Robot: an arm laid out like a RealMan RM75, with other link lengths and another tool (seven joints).
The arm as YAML. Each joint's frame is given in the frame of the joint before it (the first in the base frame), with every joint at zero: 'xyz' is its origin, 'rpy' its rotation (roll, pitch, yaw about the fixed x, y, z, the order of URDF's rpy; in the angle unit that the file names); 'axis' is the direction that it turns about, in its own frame. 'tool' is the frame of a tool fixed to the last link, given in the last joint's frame.
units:
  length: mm
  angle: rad
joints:
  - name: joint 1
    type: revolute
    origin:
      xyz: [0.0, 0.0, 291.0]
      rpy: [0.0, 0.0, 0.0]
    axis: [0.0, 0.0, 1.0]
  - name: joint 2
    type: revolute
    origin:
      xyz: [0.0, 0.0, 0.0]
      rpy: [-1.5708, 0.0, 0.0]
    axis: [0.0, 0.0, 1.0]
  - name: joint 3
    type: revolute
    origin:
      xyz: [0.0, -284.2, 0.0]
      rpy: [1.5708, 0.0, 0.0]
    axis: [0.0, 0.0, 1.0]
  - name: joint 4
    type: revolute
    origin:
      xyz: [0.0, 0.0, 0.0]
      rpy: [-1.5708, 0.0, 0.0]
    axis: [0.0, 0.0, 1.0]
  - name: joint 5
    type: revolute
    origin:
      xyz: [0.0, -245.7, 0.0]
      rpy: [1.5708, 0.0, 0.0]
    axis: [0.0, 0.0, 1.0]
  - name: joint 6
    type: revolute
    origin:
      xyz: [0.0, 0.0, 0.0]
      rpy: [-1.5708, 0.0, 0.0]
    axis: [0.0, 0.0, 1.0]
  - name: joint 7
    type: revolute
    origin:
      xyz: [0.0, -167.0, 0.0]
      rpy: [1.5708, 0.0, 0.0]
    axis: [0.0, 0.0, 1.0]
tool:
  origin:
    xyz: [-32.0, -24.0, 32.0]
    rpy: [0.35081, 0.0, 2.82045]
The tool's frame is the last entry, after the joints.
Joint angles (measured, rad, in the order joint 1, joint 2, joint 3, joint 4, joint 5, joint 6, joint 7), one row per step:
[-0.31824, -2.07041, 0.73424, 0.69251, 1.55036, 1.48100, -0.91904]
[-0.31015, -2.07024, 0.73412, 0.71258, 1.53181, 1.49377, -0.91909]
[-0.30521, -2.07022, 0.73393, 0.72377, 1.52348, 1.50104, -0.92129]
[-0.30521, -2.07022, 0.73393, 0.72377, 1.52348, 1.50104, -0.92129]
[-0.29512, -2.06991, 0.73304, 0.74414, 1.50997, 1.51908, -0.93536]
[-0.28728, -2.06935, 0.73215, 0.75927, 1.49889, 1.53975, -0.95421]
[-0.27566, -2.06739, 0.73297, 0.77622, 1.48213, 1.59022, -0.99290]
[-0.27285, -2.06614, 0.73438, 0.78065, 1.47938, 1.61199, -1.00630]
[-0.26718, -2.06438, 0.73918, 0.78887, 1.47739, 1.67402, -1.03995]
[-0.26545, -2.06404, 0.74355, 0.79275, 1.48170, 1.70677, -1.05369]
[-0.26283, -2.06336, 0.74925, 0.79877, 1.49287, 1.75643, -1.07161]
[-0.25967, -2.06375, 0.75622, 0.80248, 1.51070, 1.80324, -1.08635]
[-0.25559, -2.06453, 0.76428, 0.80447, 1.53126, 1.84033, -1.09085]
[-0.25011, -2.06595, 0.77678, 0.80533, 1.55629, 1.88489, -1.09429]
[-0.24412, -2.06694, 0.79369, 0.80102, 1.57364, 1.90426, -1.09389]
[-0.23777, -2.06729, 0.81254, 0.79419, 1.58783, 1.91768, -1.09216]
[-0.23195, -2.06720, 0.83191, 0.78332, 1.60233, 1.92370, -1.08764]
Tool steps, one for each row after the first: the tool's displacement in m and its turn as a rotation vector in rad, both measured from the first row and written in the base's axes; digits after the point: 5 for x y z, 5 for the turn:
[0.00310, -0.00018, 0.00731, 0.01884, -0.00533, -0.01518]
[0.00453, -0.00073, 0.01098, 0.02677, -0.00840, -0.02213]
[0.00453, -0.00073, 0.01098, 0.02677, -0.00840, -0.02213]
[0.00721, -0.00305, 0.01708, 0.03329, -0.02095, -0.03205]
[0.01025, -0.00586, 0.02133, 0.03150, -0.03854, -0.04085]
[0.01726, -0.01325, 0.02512, 0.00950, -0.07940, -0.06290]
[0.02037, -0.01636, 0.02541, -0.00431, -0.09257, -0.07463]
[0.02920, -0.02578, 0.02366, -0.05008, -0.12656, -0.10928]
[0.03396, -0.03103, 0.02132, -0.07875, -0.13842, -0.13022]
[0.04028, -0.03958, 0.01765, -0.12398, -0.15116, -0.16167]
[0.04508, -0.04905, 0.01221, -0.17410, -0.15925, -0.18880]
[0.04774, -0.05788, 0.00646, -0.21762, -0.15866, -0.21107]
[0.05069, -0.06932, -0.00105, -0.27268, -0.15859, -0.23784]
[0.05082, -0.07726, -0.00839, -0.31258, -0.15651, -0.24681]
[0.05021, -0.08461, -0.01556, -0.34881, -0.15506, -0.25156]
[0.04841, -0.09120, -0.02312, -0.38174, -0.15218, -0.25059]

